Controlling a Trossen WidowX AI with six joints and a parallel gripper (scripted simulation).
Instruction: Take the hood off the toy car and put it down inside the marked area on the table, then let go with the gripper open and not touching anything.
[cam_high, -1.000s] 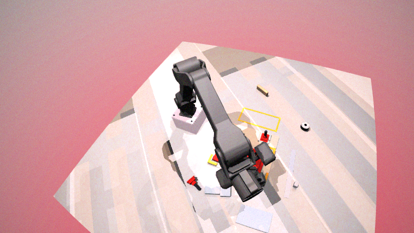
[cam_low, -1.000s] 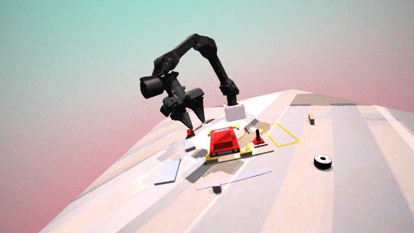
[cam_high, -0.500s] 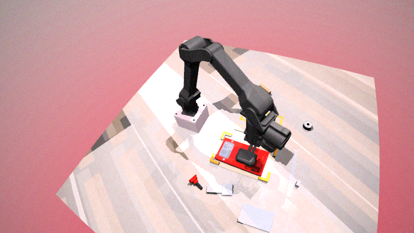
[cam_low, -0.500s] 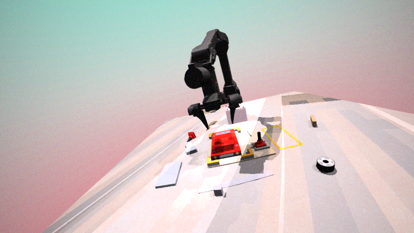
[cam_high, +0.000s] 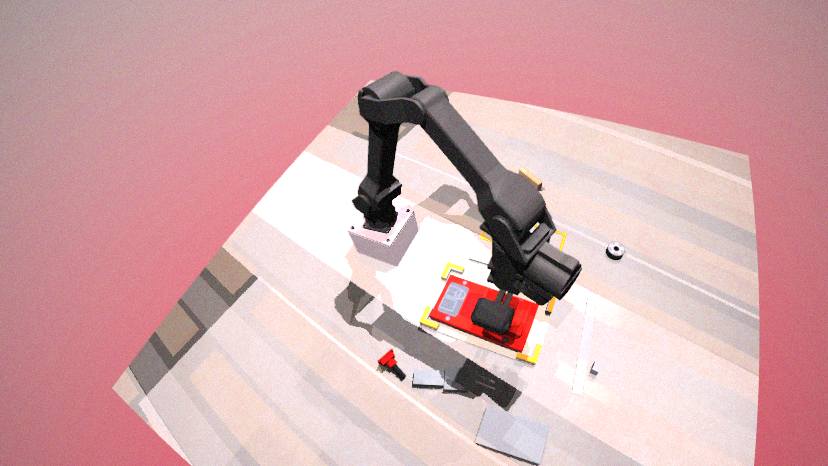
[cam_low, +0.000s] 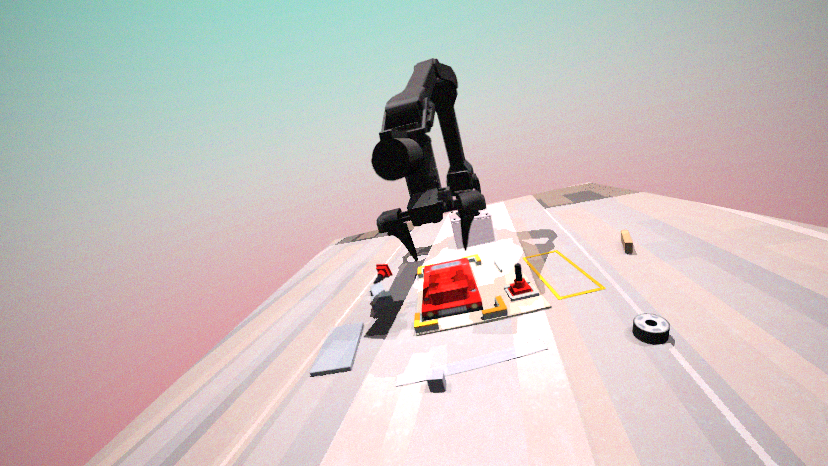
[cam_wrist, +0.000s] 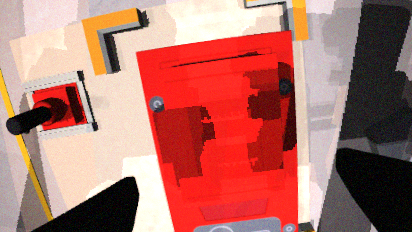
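My gripper tip is now 6 cm above the red hood. The rest, counted from my gripper tip: wooden block: 41 cm to the left, 9 cm below, 2 cm behind.
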